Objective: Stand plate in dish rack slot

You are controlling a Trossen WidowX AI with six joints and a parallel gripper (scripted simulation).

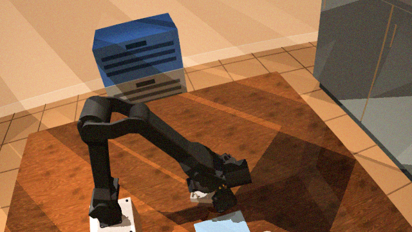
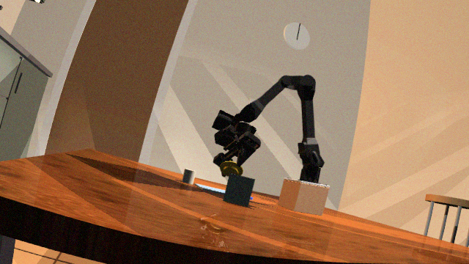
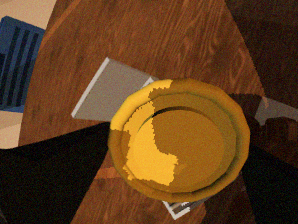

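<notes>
Now: gripper tip 3 cm past the dish rack, 5 cm to the right of it and 6 cm above it. The rest, counted from my gripper tip: yellow plate: right at my gripper tip; blue spoon: 15 cm behind, 15 cm to the right, 8 cm below; light blue mat: 3 cm behind, 15 cm to the right, 8 cm below.
</notes>
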